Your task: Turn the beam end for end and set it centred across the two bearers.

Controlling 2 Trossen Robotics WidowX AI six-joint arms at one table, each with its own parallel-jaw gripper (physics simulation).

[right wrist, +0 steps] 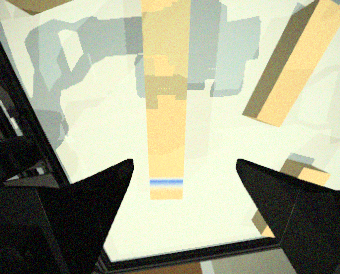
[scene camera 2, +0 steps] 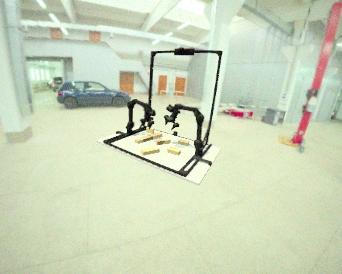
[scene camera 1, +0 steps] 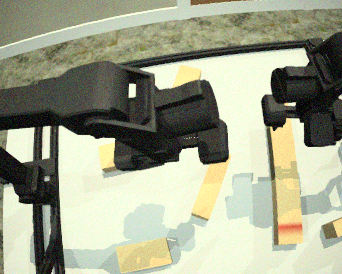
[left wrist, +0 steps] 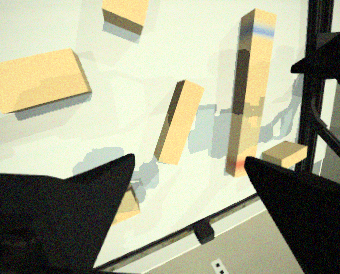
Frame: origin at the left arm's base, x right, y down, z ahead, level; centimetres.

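Seen in the pictures: left gripper, between the fingertips: [scene camera 2: 168,127] [scene camera 1: 186,160] [left wrist: 189,160]; right gripper, between the fingertips: [right wrist: 184,163] [scene camera 2: 146,128] [scene camera 1: 291,129] [left wrist: 308,71]; left arm's base, origin of its link: [scene camera 2: 198,155] [scene camera 1: 44,193]; right arm's base, origin of its link: [right wrist: 24,153] [scene camera 2: 129,132].
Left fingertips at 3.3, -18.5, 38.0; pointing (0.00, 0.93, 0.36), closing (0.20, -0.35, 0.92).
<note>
Offsets run from my left fingertips to a thing's top centre, as dx, dy, dz. "*": to the spot under its first point.
The long wooden beam @(+1.2, +16.6, +25.5) [scene camera 1: 287,190] [scene camera 2: 149,137] [left wrist: 254,75] [right wrist: 167,125] lies flat on the white table. It has a red band near one end and a blue band near the other; the red end is nearer the bottom of scene camera 1. My right gripper [scene camera 1: 297,120] [right wrist: 184,163] is open and empty above the blue-banded end, which shows between its fingertips in the right wrist view. My left gripper [scene camera 1: 172,145] [left wrist: 189,160] is open and empty above the shorter blocks. Which blocks are the two bearers I cannot tell.
A narrow block @(+1.3, +16.0, +5.9) [scene camera 1: 212,187] [left wrist: 180,122] [right wrist: 295,65] lies beside the beam. Other blocks lie at scene camera 1's bottom @(* +15.6, +16.6, -12.3) [scene camera 1: 145,255], left [scene camera 1: 106,157], top @(* -30.6, +16.6, +6.0) [scene camera 1: 187,75] and right edge @(* +19.5, +15.4, +32.8) [scene camera 1: 332,229]. A black frame [scene camera 1: 225,51] borders the table.
</note>
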